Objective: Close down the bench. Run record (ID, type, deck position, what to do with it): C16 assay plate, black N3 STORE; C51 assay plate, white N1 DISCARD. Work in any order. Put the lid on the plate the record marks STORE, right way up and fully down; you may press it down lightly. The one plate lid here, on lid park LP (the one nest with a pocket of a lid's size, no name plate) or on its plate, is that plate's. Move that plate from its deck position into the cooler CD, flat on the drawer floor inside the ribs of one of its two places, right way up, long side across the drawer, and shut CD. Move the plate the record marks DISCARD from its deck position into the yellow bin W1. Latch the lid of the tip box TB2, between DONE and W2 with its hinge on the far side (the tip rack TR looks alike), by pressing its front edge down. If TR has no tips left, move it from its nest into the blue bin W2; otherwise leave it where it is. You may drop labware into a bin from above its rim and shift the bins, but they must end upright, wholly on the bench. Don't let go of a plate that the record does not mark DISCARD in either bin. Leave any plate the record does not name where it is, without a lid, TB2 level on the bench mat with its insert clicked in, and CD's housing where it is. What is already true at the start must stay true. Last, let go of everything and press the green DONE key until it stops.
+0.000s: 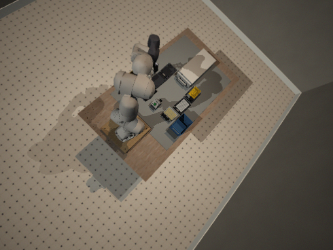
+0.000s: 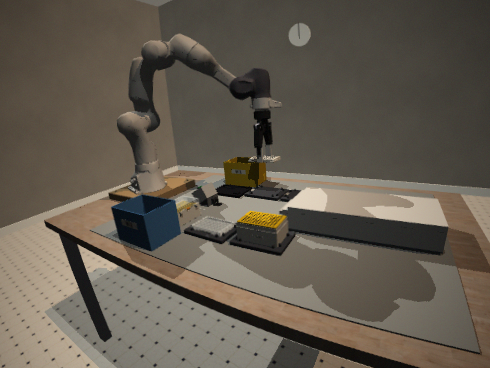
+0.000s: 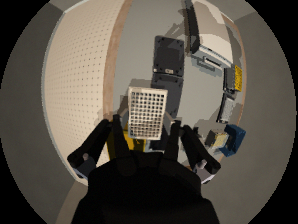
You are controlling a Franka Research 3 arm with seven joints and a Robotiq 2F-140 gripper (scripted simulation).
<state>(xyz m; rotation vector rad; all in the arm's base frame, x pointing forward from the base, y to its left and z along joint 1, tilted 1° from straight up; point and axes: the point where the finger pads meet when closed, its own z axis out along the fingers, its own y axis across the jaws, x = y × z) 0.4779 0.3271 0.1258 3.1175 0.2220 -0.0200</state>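
Right now the yellow bin W1 is 150 mm behind my hand, 40 mm to the left of it and 130 mm below it. From my hand the other things lie so: white assay plate (20 mm below); then tip box lid (90 mm behind, 440 mm to the right, 110 mm below); then grey plate lid (360 mm ahead, 220 mm to the right, 140 mm below).
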